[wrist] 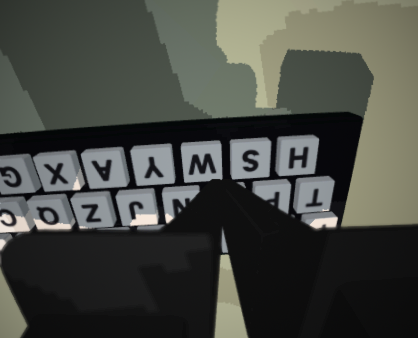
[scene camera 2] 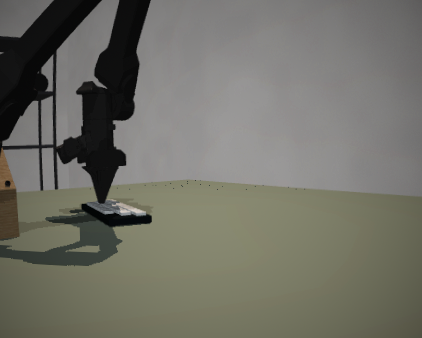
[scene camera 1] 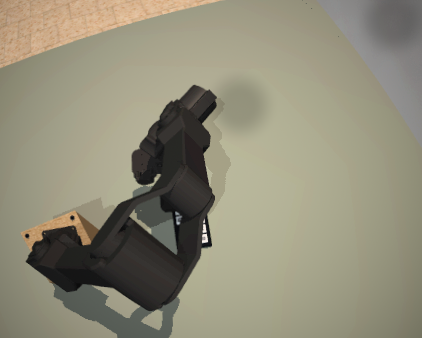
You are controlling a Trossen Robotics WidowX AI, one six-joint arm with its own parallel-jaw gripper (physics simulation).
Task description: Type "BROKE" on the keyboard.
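Places are measured from the arm's base along level axes (x ahead, y left, z up), in centimetres.
Pixels of known places: gripper, between the fingertips: (wrist: 220,189) (scene camera 2: 101,203); arm's base, origin of its link: (scene camera 1: 62,243).
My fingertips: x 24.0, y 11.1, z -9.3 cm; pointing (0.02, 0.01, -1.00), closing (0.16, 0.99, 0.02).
Note:
For each thing: its middle in the pictures, then the offset to it from my fingertips. Level surfaces: height alone.
- black keyboard, middle of its body: (wrist: 130,201) (scene camera 2: 112,211) (scene camera 1: 187,199) dx +0.5, dy -4.4, dz -1.0 cm
- N key, middle of its body: (wrist: 182,204) dx +0.7, dy -1.8, dz -0.3 cm
- P key, middle of its body: (wrist: 270,198) dx +1.1, dy +2.3, dz -0.3 cm
- W key, middle of its body: (wrist: 202,161) dx -1.2, dy -0.6, dz -0.3 cm
- S key, middle of its body: (wrist: 249,158) dx -1.0, dy +1.4, dz -0.3 cm
- green table, height of its surface: dz -1.9 cm
The black keyboard (scene camera 1: 207,244) (scene camera 2: 120,220) (wrist: 341,150) lies flat on the table with pale keys, their letters upside down in the wrist view. My gripper (scene camera 2: 102,201) (wrist: 220,189) is shut and empty, pointing down. Its tips are at the keyboard's key tops, over a mostly hidden middle-row key between the N key (wrist: 178,204) and the P key (wrist: 275,196), beside the W key (wrist: 201,162) and S key (wrist: 250,159). Contact is too small to tell. The fingers hide much of the lower row; B, R, O, K and E cannot be read. The arm hides the tips in scene camera 1.
A wooden block (scene camera 1: 88,230) (scene camera 2: 9,212) stands by the arm's base. The green table (scene camera 1: 310,210) (scene camera 2: 280,260) surrounds the keyboard. A thin dark metal frame (scene camera 2: 55,125) stands in the background at left, before a grey wall (scene camera 2: 280,90).

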